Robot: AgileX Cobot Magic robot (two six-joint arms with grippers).
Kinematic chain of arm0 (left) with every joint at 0, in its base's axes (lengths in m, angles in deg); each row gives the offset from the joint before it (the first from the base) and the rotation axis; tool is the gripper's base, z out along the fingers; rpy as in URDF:
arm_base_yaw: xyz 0 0 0.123 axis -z
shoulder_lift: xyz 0 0 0 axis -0.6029 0.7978 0
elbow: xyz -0.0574 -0.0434 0.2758 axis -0.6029 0.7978 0
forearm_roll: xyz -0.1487 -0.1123 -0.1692 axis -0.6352 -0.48 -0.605
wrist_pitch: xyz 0 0 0 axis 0.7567 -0.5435 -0.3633
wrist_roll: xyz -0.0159 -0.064 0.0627 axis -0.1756 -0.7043 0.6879
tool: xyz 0 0 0 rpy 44.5 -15.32 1.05
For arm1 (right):
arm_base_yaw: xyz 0 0 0.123 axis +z
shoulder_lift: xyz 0 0 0 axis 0.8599 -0.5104 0
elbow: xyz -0.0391 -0.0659 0.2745 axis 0.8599 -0.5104 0
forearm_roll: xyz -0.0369 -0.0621 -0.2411 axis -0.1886 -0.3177 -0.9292
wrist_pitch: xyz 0 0 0 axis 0.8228 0.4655 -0.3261
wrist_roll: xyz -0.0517 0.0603 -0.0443 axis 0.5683 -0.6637 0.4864
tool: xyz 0 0 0 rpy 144.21 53.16 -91.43
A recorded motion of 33 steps. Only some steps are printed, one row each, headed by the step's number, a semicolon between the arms.
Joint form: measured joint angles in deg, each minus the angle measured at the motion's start. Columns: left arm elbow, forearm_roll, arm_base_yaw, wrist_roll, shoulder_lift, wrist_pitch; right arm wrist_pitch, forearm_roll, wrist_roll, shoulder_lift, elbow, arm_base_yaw.
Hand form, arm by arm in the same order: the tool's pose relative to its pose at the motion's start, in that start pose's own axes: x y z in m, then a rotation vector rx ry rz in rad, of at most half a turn. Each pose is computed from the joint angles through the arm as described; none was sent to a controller.
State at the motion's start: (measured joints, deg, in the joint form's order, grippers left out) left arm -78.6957 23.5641 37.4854 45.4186 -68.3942 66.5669; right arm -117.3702 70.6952 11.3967 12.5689 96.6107 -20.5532
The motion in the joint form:
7: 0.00 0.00 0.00 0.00 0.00 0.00; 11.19 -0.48 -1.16 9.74 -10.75 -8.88
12: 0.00 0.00 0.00 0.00 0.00 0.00; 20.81 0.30 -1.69 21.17 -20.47 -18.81
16: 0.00 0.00 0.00 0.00 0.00 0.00; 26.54 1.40 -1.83 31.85 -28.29 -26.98
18: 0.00 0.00 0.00 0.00 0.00 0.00; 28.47 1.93 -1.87 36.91 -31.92 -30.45
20: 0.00 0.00 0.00 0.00 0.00 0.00; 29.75 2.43 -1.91 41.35 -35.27 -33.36
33: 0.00 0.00 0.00 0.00 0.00 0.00; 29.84 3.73 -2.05 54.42 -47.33 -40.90
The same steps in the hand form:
7: 0.0000 0.0000 0.0000 0.0000 0.0000 0.0000; 0.0368 -0.0221 -0.0067 0.1459 -0.1796 0.1246
12: 0.0000 0.0000 0.0000 0.0000 0.0000 0.0000; 0.0751 -0.0345 -0.0179 0.3094 -0.3800 0.2398
16: 0.0000 0.0000 0.0000 0.0000 0.0000 0.0000; 0.1093 -0.0359 -0.0230 0.4491 -0.5308 0.3166
18: 0.0000 0.0000 0.0000 0.0000 0.0000 0.0000; 0.1252 -0.0347 -0.0220 0.5095 -0.5894 0.3452
20: 0.0000 0.0000 0.0000 0.0000 0.0000 0.0000; 0.1396 -0.0332 -0.0184 0.5589 -0.6311 0.3697
33: 0.0000 0.0000 0.0000 0.0000 0.0000 0.0000; 0.1888 -0.0306 0.0145 0.6637 -0.6566 0.4524

